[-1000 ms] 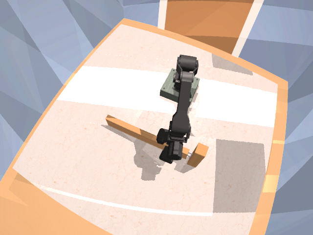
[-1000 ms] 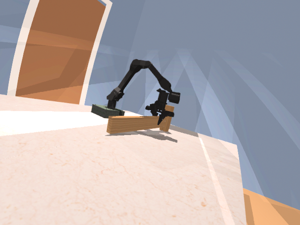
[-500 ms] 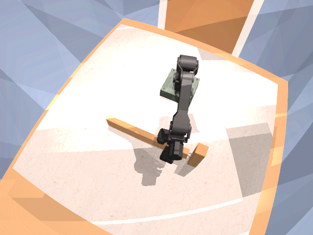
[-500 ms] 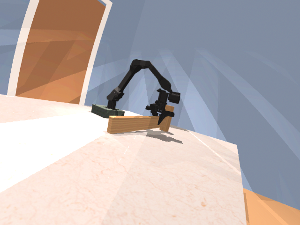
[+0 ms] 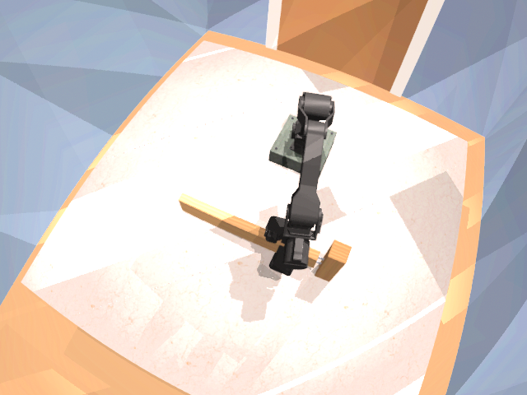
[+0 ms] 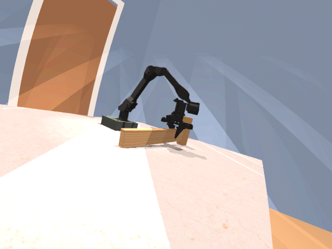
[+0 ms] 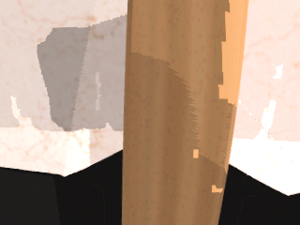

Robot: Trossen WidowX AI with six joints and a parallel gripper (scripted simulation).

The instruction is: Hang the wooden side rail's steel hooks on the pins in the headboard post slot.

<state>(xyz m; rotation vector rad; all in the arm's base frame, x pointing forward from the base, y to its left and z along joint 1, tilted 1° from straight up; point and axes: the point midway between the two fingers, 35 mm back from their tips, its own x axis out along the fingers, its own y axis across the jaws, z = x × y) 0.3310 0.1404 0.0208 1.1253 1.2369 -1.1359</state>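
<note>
Now: the headboard post 12 cm to the left of my gripper tip, 4 cm above it and 1 cm behind it.
</note>
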